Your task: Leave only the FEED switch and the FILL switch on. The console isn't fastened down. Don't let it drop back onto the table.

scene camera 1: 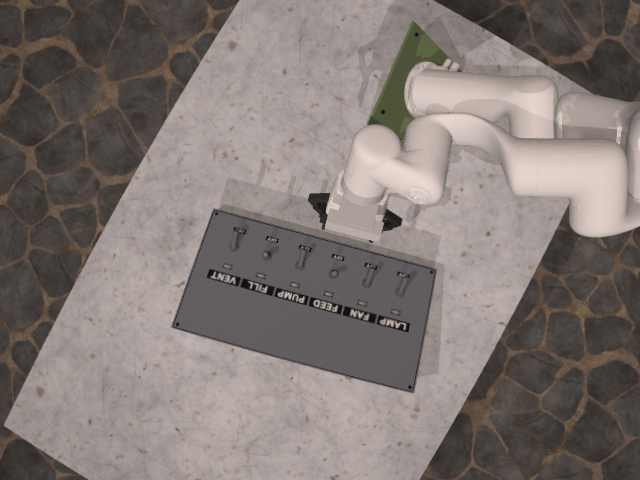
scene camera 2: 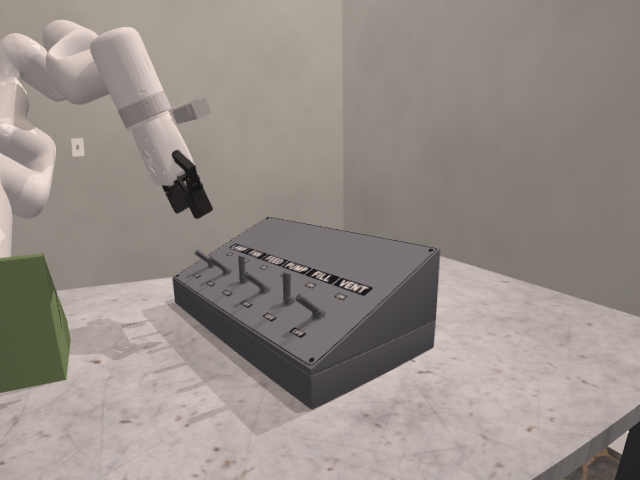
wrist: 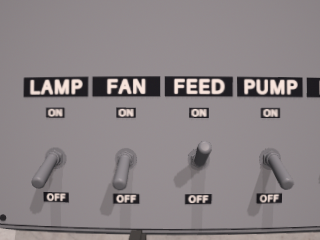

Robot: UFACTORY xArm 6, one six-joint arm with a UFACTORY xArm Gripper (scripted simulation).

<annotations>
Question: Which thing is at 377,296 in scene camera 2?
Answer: A dark grey sloped console.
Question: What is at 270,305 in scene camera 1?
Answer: A dark grey sloped console.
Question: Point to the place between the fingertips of the gripper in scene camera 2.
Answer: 193,212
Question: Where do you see a dark grey sloped console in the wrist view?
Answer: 88,88
</annotations>
